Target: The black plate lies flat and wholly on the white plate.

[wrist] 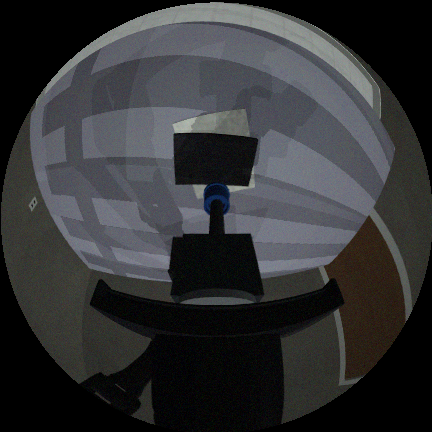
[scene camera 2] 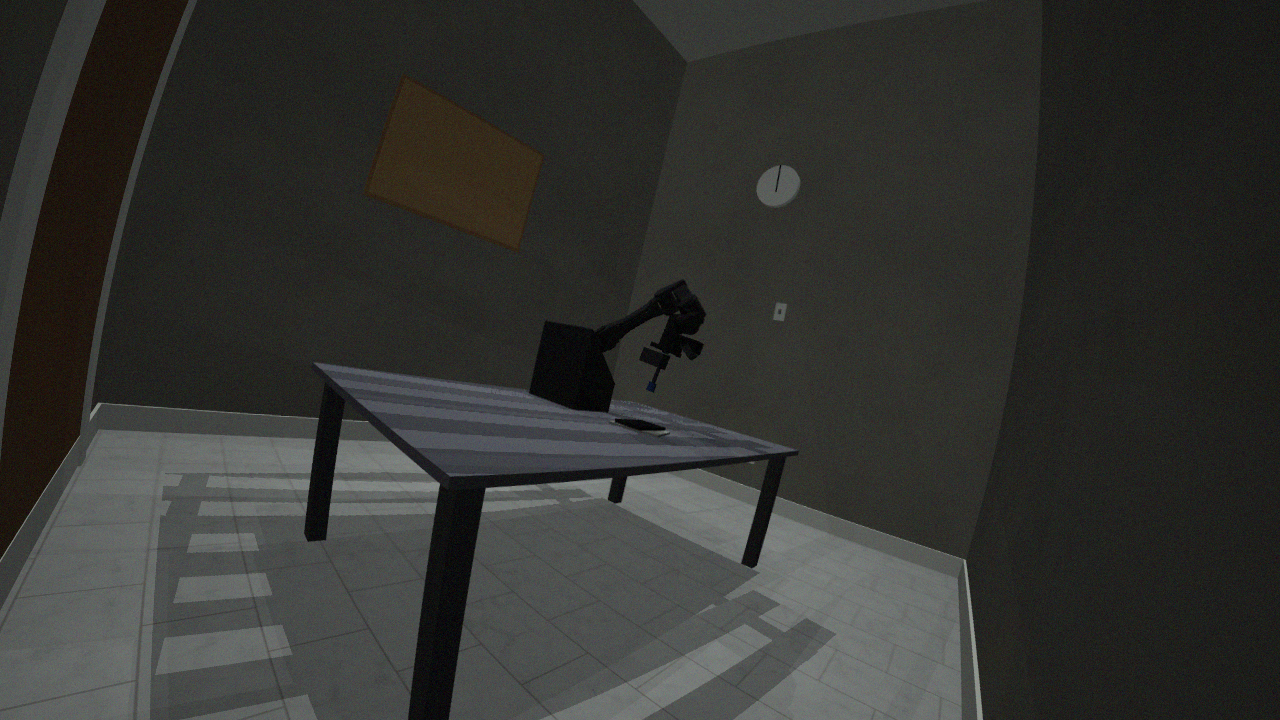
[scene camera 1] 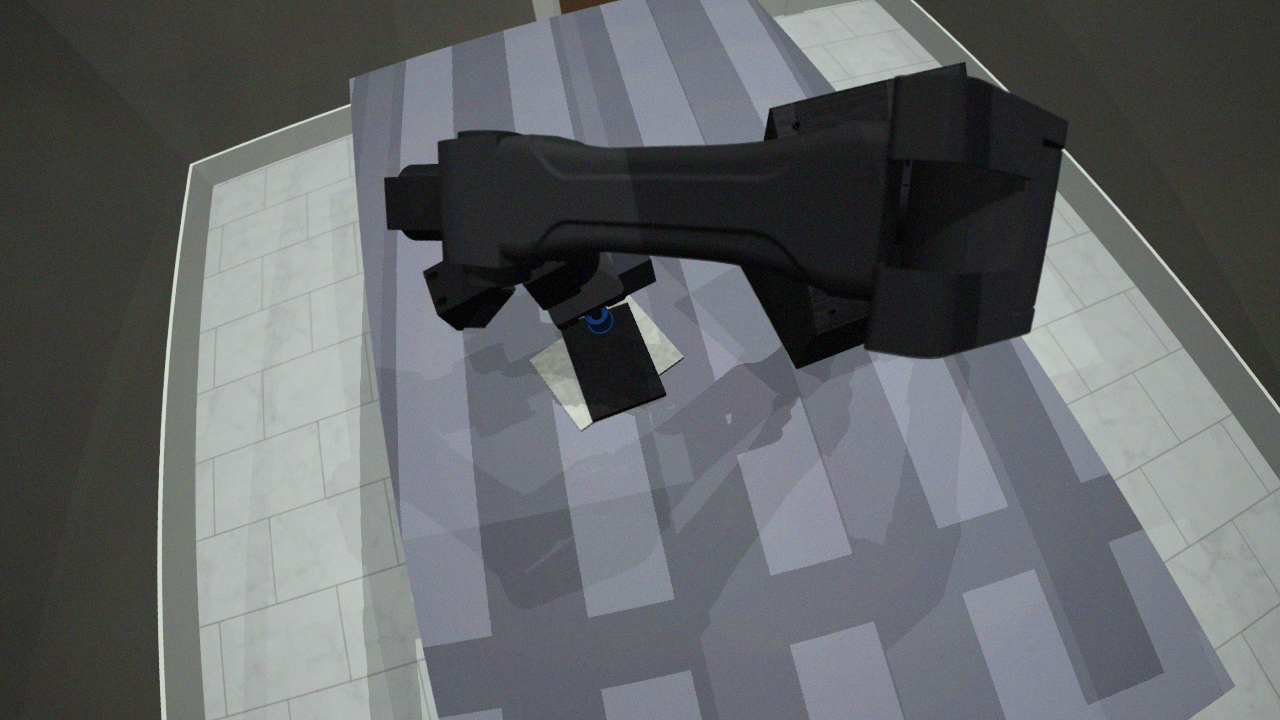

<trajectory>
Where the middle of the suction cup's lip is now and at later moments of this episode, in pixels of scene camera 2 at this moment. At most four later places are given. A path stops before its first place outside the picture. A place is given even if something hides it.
My suction cup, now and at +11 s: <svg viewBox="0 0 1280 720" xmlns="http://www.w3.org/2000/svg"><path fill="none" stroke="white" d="M651 388L664 369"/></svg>. At the last of these places it holds a black plate.
</trajectory>
